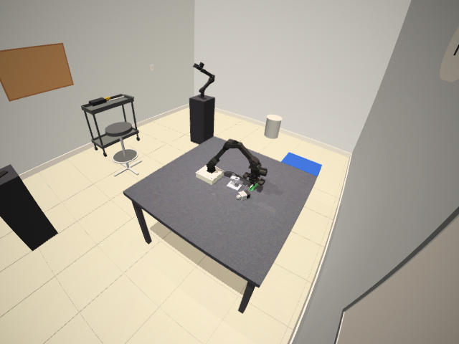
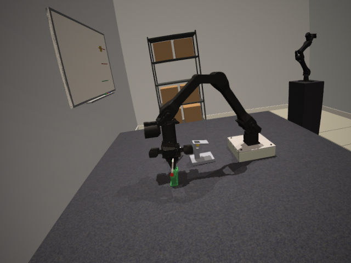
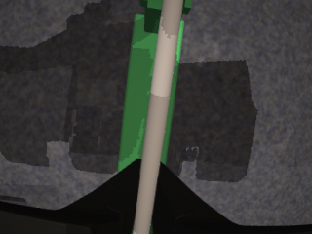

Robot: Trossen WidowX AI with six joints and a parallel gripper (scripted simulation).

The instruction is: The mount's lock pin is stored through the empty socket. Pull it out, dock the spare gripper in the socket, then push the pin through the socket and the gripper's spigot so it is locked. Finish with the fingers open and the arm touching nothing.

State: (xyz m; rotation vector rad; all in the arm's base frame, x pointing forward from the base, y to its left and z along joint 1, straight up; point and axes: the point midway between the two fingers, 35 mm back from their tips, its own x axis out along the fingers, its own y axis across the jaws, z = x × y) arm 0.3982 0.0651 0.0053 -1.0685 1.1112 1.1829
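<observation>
Now: the green cradle 2 cm to the left of my gripper tip. Also, from my gripper tip: spare gripper 2 cm behind, 16 cm to the right; grey mount 14 cm behind, 8 cm to the right, 3 cm above.
</observation>
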